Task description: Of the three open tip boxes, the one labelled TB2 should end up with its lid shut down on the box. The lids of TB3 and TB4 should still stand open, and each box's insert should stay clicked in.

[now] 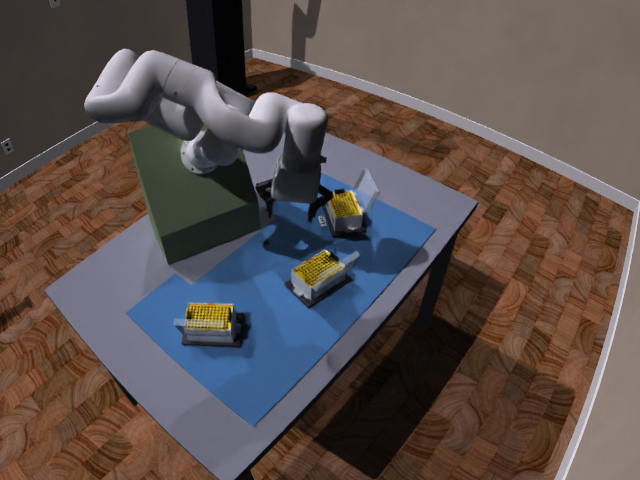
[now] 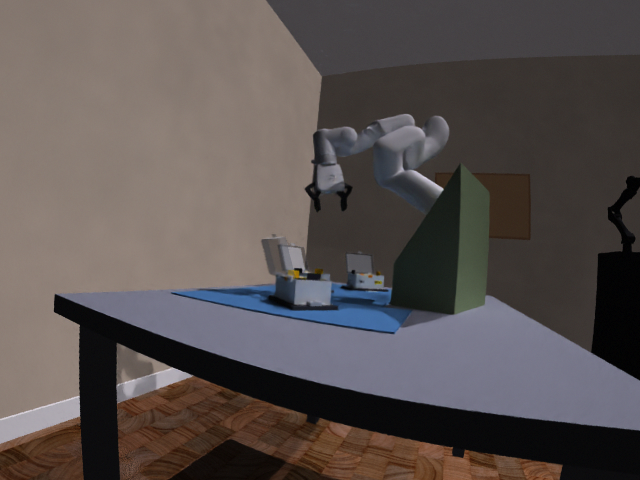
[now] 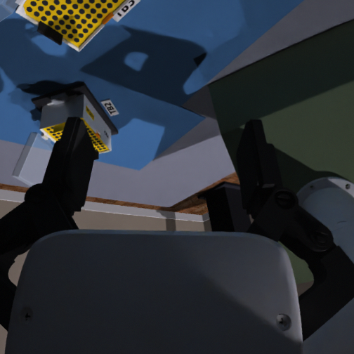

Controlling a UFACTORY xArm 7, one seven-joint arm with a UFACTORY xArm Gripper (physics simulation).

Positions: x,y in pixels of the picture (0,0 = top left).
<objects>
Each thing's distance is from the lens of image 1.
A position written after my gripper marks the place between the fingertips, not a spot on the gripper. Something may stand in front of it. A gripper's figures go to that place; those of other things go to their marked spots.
my gripper [image 1: 289,215]: 107 cm
yellow insert [image 1: 309,272]: 124 cm
blue mat [image 1: 282,339]: 118 cm
</objects>
